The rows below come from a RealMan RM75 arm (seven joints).
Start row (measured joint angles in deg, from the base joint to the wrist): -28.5 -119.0 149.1 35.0 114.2 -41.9 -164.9
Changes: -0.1 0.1 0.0 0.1 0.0 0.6 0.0; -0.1 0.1 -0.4 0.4 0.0 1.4 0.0; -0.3 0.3 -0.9 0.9 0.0 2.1 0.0; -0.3 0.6 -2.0 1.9 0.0 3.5 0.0; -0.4 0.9 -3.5 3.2 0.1 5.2 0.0; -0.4 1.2 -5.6 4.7 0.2 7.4 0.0; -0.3 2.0 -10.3 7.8 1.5 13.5 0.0; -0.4 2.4 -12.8 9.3 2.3 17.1 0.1
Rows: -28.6 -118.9 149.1 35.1 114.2 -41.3 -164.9; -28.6 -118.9 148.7 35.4 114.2 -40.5 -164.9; -28.8 -118.7 148.2 35.9 114.2 -39.8 -164.9; -28.8 -118.4 147.1 36.9 114.2 -38.4 -164.9; -28.9 -118.1 145.6 38.2 114.3 -36.7 -164.9; -28.9 -117.8 143.5 39.7 114.4 -34.5 -164.9; -28.8 -117.0 138.8 42.8 115.7 -28.4 -164.9; -28.9 -116.6 136.3 44.3 116.5 -24.8 -164.8
